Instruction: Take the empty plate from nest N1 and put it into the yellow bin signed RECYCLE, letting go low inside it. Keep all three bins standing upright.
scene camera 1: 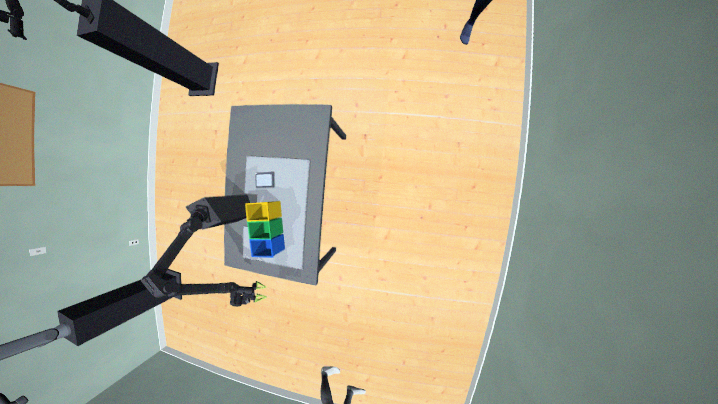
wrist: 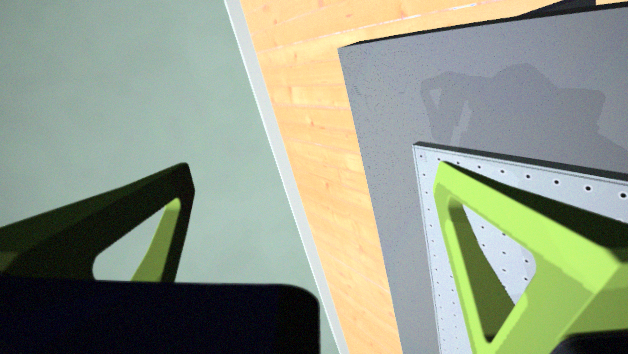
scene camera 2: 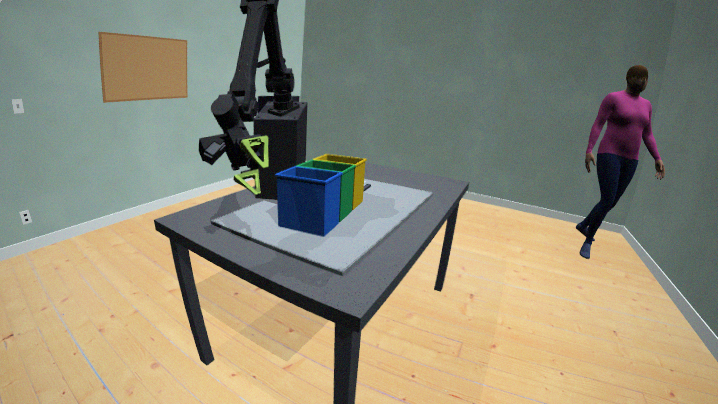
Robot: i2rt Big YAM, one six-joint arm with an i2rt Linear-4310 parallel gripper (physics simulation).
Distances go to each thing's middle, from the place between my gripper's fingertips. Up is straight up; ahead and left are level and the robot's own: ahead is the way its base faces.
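Green bin (scene camera 2: pixel 347 178): 420 mm to the left of my hand, 120 mm behind, 140 mm below. Yellow bin (scene camera 2: pixel 358 185): 550 mm to the left of my hand, 140 mm behind, 140 mm below. My gripper: 290 mm to the right of the blue bin (scene camera 2: pixel 308 199), 90 mm past it, 140 mm above it.
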